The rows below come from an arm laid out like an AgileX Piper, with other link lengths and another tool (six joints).
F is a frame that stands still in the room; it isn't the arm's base.
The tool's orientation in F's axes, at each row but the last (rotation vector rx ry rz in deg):
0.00, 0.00, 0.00
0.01, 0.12, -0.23
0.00, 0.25, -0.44
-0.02, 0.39, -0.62
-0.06, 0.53, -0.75
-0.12, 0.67, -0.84
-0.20, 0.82, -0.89
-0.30, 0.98, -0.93
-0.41, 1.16, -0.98
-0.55, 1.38, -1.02
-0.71, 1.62, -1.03
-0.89, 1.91, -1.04
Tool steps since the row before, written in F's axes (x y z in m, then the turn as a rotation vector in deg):
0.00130, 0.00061, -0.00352, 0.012, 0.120, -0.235
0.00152, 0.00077, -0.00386, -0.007, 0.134, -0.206
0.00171, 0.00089, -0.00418, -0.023, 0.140, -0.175
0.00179, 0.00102, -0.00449, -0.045, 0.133, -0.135
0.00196, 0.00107, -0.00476, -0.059, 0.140, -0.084
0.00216, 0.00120, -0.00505, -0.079, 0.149, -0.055
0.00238, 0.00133, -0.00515, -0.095, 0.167, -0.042
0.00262, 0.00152, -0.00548, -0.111, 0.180, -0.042
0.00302, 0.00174, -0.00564, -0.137, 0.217, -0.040
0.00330, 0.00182, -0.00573, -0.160, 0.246, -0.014
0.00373, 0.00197, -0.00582, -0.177, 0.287, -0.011
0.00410, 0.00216, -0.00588, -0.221, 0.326, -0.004
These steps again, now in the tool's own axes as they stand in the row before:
0.00130, 0.00061, -0.00352, 0.012, 0.120, -0.235
0.00152, 0.00078, -0.00386, -0.007, 0.134, -0.206
0.00172, 0.00090, -0.00417, -0.023, 0.140, -0.175
0.00181, 0.00104, -0.00448, -0.046, 0.133, -0.135
0.00199, 0.00110, -0.00474, -0.060, 0.139, -0.084
0.00220, 0.00124, -0.00502, -0.081, 0.148, -0.056
0.00243, 0.00139, -0.00511, -0.097, 0.166, -0.043
0.00269, 0.00159, -0.00543, -0.113, 0.178, -0.043
0.00310, 0.00183, -0.00557, -0.140, 0.215, -0.041
0.00340, 0.00193, -0.00563, -0.164, 0.243, -0.016
0.00386, 0.00211, -0.00569, -0.182, 0.284, -0.013
0.00425, 0.00233, -0.00571, -0.227, 0.322, -0.006

